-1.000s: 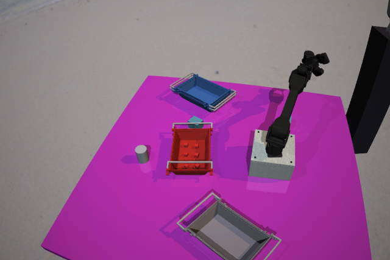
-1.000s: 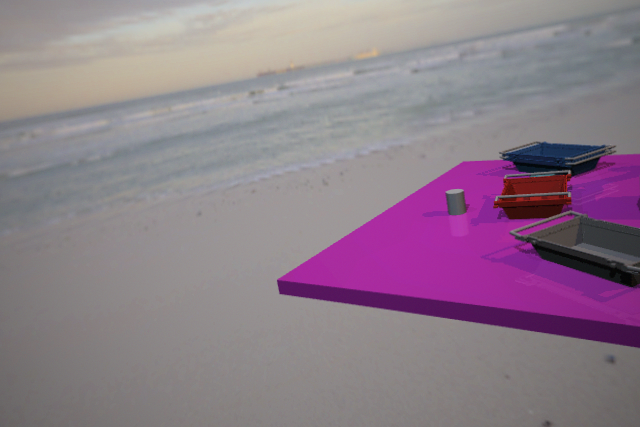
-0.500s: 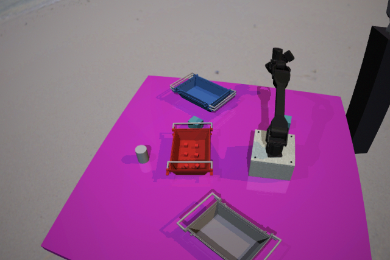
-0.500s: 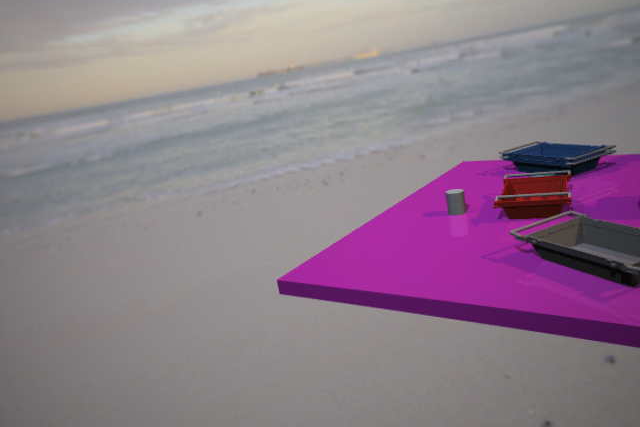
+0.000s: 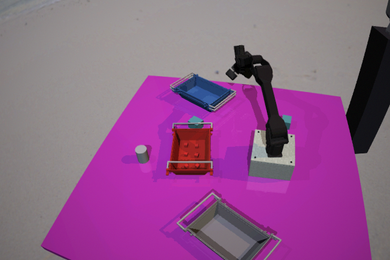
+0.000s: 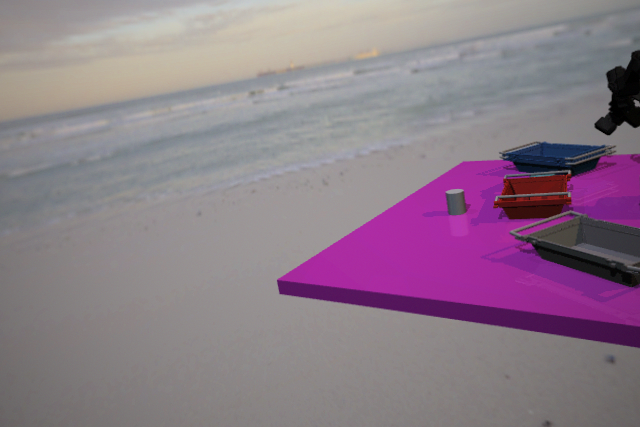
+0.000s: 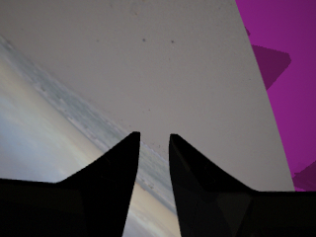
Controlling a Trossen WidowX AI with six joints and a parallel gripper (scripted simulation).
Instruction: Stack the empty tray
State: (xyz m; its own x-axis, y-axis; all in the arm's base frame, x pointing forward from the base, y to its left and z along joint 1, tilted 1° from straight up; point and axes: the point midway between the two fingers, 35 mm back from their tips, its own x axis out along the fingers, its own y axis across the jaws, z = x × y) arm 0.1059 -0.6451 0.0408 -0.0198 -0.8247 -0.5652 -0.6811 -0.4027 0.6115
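Now: the grey tray 100 mm ahead of my gripper tip, 1030 mm to the left of it and 80 mm below it. From my gripper tip the other things lie so: grey cylinder (480 mm ahead, 620 mm to the left, 90 mm below).
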